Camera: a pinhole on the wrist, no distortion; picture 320 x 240 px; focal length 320.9 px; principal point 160.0 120.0 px. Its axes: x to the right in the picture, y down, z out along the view. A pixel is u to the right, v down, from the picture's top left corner.
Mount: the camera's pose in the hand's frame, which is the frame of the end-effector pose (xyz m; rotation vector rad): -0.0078 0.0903 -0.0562 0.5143 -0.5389 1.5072
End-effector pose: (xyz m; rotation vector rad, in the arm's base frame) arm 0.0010 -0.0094 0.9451 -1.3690 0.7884 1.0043
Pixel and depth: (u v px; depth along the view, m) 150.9 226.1 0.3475
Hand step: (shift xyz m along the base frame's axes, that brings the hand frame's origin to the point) 0.0490 0.2004 0.1862
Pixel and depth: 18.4 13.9 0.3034
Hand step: 0.2106 0.1220 0.0091
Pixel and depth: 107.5 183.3 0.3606
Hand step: 0.1111 0.1889 0.1637
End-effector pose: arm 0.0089 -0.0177 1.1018 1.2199 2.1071 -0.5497
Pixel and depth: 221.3 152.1 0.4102
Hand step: 0.0278 -0.2803 -0.1797
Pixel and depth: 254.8 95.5 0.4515
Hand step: 0.0365 -0.2692 -0.2809
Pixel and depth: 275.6 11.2 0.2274
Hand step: 0.0413 -0.0633 -0.1702
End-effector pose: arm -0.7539 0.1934 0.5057 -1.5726 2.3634 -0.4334
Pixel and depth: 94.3 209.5 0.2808
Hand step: 0.1911 0.0233 -0.0606
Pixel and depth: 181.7 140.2 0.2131
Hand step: 0.0809 -0.0006 -0.0960
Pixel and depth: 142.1 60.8 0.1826
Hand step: 0.0487 -0.0411 -0.0632
